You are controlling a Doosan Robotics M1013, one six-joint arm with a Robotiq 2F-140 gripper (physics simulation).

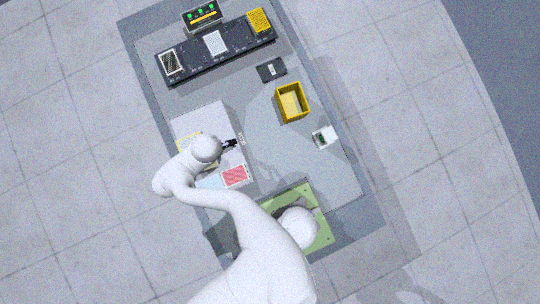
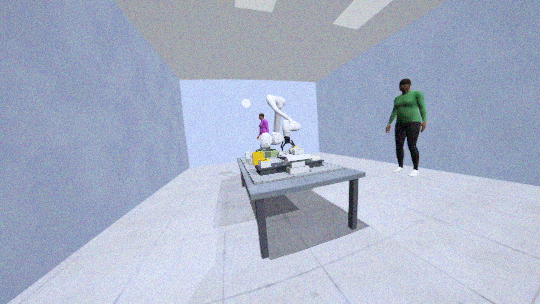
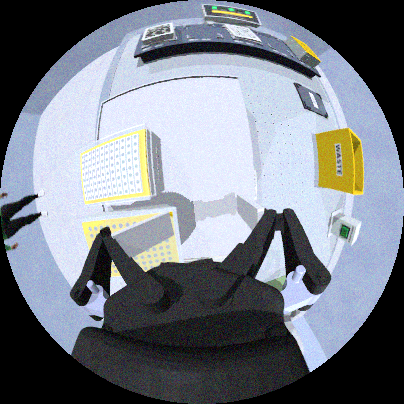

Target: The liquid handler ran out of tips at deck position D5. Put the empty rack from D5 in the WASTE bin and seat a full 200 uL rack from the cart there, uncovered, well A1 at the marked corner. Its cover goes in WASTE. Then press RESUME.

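Seen in the pictures: gripper, fingertip midpoint: (image 2: 286, 151) (image 3: 206, 212); arm's base, origin of the base link: (image 2: 265, 150).
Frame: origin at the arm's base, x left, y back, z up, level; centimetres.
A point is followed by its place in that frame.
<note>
A yellow rack (image 1: 258, 20) @[x -30.0, y -96.9, z 1.7 cm] (image 3: 306, 50) sits at the right end of the dark deck (image 1: 192, 75) @[x 12.5, y -88.4, z -4.6 cm] (image 3: 200, 46) @[x 8.7, y -89.7, z -7.4 cm]. The yellow WASTE bin (image 1: 297, 119) (image 3: 327, 150) @[x -20.1, y -55.2, z -5.5 cm] stands upright. On the white cart (image 1: 200, 116) @[x 18.0, y -67.0, z -3.9 cm] (image 3: 200, 110) @[x 13.5, y -62.8, z -3.9 cm] are a yellow-edged rack with pale dots (image 1: 188, 140) @[x 27.4, y -57.4, z 3.2 cm] (image 3: 112, 167) @[x 25.5, y -55.3, z 3.2 cm] and a second yellow rack (image 3: 155, 252) @[x 22.6, y -44.2, z 3.5 cm], partly hidden by my gripper. I cannot tell whether they have covers. My gripper (image 2: 287, 147) @[x 15.5, y -47.2, z 0.0 cm] (image 3: 206, 212) @[x 15.5, y -47.2, z 0.0 cm] is open and empty above the cart, its left finger over the second rack. A white box with a green button (image 1: 325, 137) @[x -31.0, y -28.9, z 3.1 cm] (image 3: 345, 231) @[x -29.8, y -29.5, z -1.1 cm] stands beyond the bin.
A pink rack (image 1: 235, 175) @[x 15.6, y -32.7, z -1.6 cm] and a light blue rack (image 1: 209, 181) @[x 28.3, y -36.0, z -2.6 cm] are at the cart's near end. A white rack (image 1: 215, 43) @[x -5.6, y -97.9, z -3.1 cm] (image 3: 245, 33) @[x -6.0, y -96.1, z -3.1 cm] and a dark-topped rack (image 1: 170, 62) @[x 19.4, y -98.8, z -1.8 cm] (image 3: 158, 33) @[x 19.1, y -95.1, z -1.6 cm] sit on the deck. A dark plate (image 1: 265, 73) @[x -22.2, y -73.5, z -9.1 cm] (image 3: 306, 97) @[x -22.2, y -73.5, z -9.1 cm] lies near the bin. A display (image 1: 201, 17) @[x -5.0, y -111.4, z 2.2 cm] (image 3: 231, 14) stands behind.
</note>
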